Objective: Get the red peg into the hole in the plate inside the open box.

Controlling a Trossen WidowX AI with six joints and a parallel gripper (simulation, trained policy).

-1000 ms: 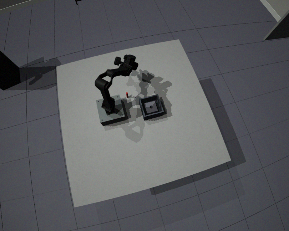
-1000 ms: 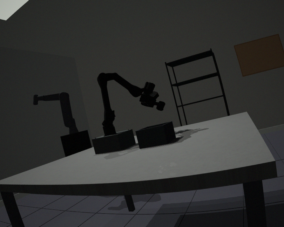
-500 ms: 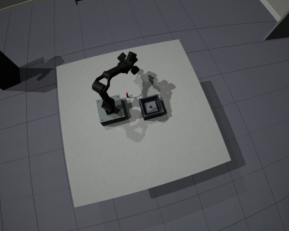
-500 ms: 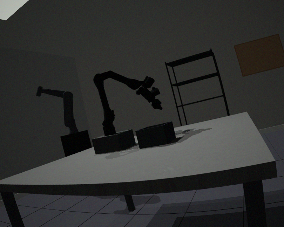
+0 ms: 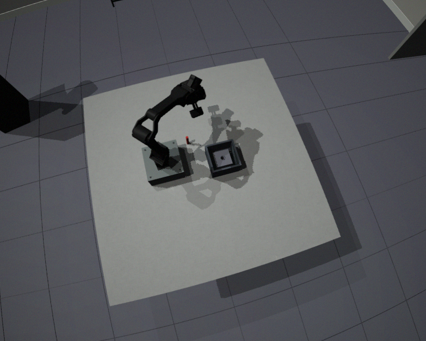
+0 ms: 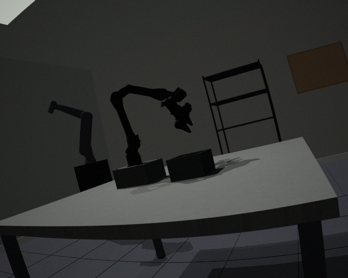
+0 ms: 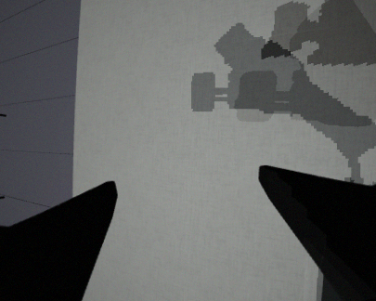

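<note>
My gripper tip is 17 cm above the red peg, 12 cm to the left of it and 10 cm past it. The rest, counted from my gripper tip: dark box 31 cm to the right, 19 cm below, 3 cm ahead.
</note>
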